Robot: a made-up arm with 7 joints. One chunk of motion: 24 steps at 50 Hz.
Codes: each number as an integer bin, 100 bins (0 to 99) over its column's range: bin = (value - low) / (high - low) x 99, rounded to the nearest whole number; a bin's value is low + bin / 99 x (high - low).
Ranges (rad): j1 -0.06..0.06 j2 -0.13..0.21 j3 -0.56..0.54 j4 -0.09..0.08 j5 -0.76..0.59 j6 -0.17..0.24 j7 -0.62..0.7
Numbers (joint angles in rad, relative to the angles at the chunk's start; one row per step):
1: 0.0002 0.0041 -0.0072 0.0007 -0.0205 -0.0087 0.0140
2: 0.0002 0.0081 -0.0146 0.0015 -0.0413 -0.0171 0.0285
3: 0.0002 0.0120 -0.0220 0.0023 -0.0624 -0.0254 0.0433
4: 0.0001 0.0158 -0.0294 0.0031 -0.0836 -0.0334 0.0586
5: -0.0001 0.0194 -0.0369 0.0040 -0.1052 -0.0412 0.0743
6: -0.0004 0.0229 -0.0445 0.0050 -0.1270 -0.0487 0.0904
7: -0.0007 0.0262 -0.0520 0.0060 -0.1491 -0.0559 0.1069
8: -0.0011 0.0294 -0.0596 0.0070 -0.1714 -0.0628 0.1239
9: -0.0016 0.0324 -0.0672 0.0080 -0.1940 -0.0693 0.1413
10: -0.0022 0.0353 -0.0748 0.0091 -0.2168 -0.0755 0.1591
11: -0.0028 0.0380 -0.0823 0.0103 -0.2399 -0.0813 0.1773
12: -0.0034 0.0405 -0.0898 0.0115 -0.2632 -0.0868 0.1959
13: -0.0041 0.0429 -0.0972 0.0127 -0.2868 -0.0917 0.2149
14: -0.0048 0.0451 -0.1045 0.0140 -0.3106 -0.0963 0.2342
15: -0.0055 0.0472 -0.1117 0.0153 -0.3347 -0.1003 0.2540
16: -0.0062 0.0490 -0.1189 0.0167 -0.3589 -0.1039 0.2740
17: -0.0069 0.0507 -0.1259 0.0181 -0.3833 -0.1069 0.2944
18: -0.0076 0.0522 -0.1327 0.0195 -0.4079 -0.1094 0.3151
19: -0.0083 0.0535 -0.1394 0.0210 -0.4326 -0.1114 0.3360
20: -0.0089 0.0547 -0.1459 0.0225 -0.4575 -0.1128 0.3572
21: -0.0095 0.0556 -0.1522 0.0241 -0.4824 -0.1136 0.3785
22: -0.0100 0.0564 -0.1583 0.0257 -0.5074 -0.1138 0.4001
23: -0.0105 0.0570 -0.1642 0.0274 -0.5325 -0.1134 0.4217
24: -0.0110 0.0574 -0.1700 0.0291 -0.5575 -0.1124 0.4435
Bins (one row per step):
1: 50 39 50 53 54 39 48
2: 50 40 49 53 53 37 49
3: 50 41 48 54 51 35 50
4: 50 42 48 54 50 33 51
5: 49 44 47 55 48 31 52
6: 49 45 46 55 46 29 53
7: 49 45 46 56 45 28 55
8: 49 46 45 56 43 26 56
9: 48 47 44 57 42 24 57
10: 48 48 44 58 40 23 58
11: 47 49 43 58 38 21 60
12: 47 50 42 59 36 20 61
13: 46 50 42 60 35 19 63
14: 46 51 41 61 33 18 64
15: 45 52 40 61 31 17 66
16: 44 52 40 62 29 16 67
17: 44 53 39 63 28 15 69
18: 43 53 38 64 26 15 70
19: 43 53 38 65 24 14 72
20: 42 54 37 66 22 14 73
21: 42 54 37 66 20 14 75
22: 41 54 36 67 19 14 77
23: 41 54 36 68 17 14 78
24: 40 55 35 69 15 14 80

